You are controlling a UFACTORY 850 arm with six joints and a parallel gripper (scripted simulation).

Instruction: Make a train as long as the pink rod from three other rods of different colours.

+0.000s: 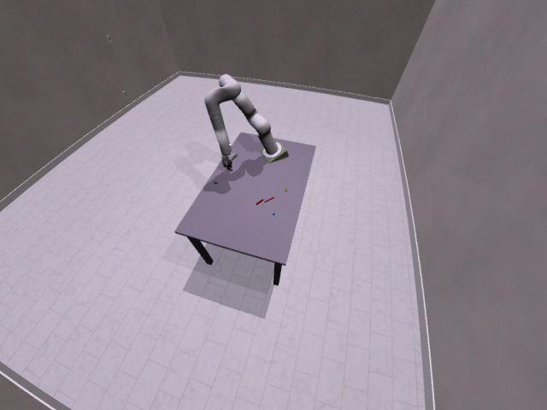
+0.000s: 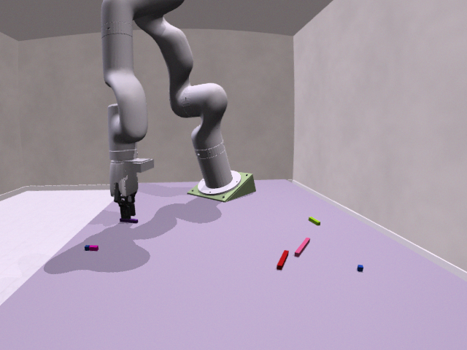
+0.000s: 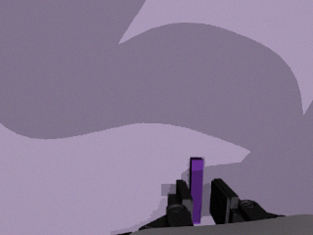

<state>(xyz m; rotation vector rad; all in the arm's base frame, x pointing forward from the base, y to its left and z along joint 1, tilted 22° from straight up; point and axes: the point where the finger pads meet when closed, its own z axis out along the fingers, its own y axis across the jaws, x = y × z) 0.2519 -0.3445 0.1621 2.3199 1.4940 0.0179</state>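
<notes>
Right now my hand is 30 mm above the purple rod. The rest, counted from my hand: magenta rod: 180 mm ahead, 80 mm to the right, 30 mm below; then pink rod: 390 mm to the left, 320 mm ahead, 30 mm below; then red rod: 350 mm ahead, 320 mm to the left, 30 mm below.
</notes>
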